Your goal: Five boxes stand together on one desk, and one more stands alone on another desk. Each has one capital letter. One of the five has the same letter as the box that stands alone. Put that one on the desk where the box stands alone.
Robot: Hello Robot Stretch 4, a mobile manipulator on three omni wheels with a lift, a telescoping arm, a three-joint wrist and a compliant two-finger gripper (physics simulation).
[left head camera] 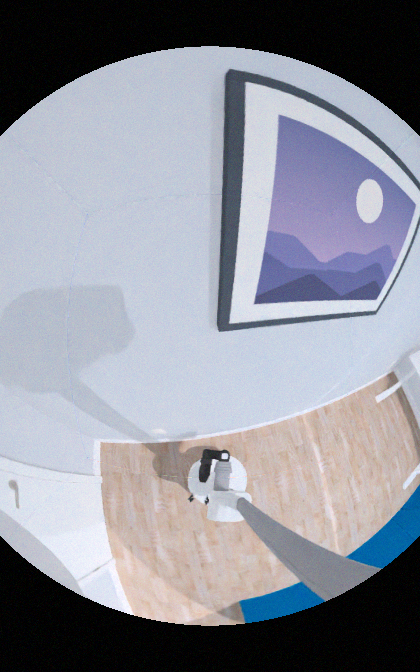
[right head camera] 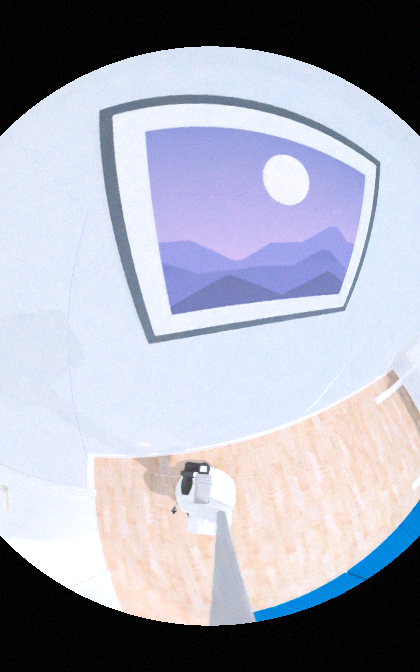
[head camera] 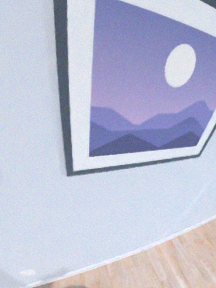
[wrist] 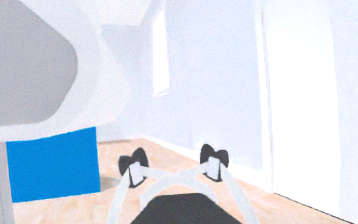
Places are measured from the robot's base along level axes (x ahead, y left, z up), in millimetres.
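Where they show: gripper, fingertip midpoint: (wrist: 173, 158).
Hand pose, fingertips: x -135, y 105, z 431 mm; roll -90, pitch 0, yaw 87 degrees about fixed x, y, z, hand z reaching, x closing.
Note:
After its pixels a point has its place.
My gripper (wrist: 173, 158) @[x -135, y 105, z 431 mm] is open in the wrist view, its two dark fingertips wide apart with nothing between them. In the left head camera view it shows small beside the robot's base (left head camera: 240, 475), close to the wall. None of the lettered boxes shows in these views. At the right edge of both head side views, part of a white desk or its legs (left head camera: 389, 391) (right head camera: 389, 392) shows; its top and anything on it cannot be made out.
A framed mountain picture (head camera: 130, 120) @[x 389, y -78, z 1427 mm] (left head camera: 320, 270) (right head camera: 250, 260) hangs on the wall right in front. A blue panel (left head camera: 280, 602) (right head camera: 310, 595) (wrist: 55, 165) @[x -1250, y -580, z 186 mm] stands behind the robot. A white door (wrist: 302, 100) @[x -812, y 797, z 505 mm] is at the right in the wrist view.

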